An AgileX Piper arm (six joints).
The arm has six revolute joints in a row. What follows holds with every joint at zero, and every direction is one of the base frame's.
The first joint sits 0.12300 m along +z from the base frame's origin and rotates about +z.
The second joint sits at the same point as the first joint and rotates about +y.
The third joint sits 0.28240 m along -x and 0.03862 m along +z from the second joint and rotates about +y.
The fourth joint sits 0.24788 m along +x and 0.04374 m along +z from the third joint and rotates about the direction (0.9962, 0, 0.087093).
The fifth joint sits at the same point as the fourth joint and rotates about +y.
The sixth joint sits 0.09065 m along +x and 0.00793 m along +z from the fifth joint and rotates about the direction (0.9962, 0, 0.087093).
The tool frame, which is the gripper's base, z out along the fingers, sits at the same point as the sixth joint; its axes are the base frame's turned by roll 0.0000, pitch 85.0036 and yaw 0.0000 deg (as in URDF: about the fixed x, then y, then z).
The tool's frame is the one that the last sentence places.
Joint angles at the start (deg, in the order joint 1, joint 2, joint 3, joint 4, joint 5, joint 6):
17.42 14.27 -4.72 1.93 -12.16 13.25
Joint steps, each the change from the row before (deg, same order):
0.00 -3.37 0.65 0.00 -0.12 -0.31
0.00 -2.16 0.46 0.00 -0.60 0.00
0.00 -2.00 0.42 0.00 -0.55 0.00
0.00 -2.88 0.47 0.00 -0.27 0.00
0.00 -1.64 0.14 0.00 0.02 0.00
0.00 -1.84 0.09 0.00 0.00 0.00
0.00 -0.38 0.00 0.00 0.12 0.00
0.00 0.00 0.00 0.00 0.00 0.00
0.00 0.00 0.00 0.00 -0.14 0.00
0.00 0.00 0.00 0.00 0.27 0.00
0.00 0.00 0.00 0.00 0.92 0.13
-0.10 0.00 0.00 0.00 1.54 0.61
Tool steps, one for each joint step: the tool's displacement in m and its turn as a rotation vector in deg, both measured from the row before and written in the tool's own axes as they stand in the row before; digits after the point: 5 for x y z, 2 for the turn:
-0.00155 0.00036 -0.00677 -0.73 -2.74 -0.29
-0.00155 0.00035 -0.00429 -0.57 -2.23 0.01
-0.00147 0.00033 -0.00392 -0.53 -2.06 0.01
-0.00205 0.00048 -0.00549 -0.68 -2.59 0.02
-0.00165 0.00041 -0.00300 -0.38 -1.43 0.01
-0.00225 0.00057 -0.00331 -0.45 -1.69 0.01
-0.00039 0.00010 -0.00066 -0.07 -0.25 0.00
0.00000 0.00000 0.00000 0.00 0.00 0.00
-0.00022 0.00005 0.00000 -0.03 -0.14 0.00
0.00042 -0.00010 0.00000 0.06 0.26 0.00
0.00142 -0.00033 -0.00001 0.21 0.90 0.13
0.00236 -0.00064 -0.00003 0.45 1.47 0.58

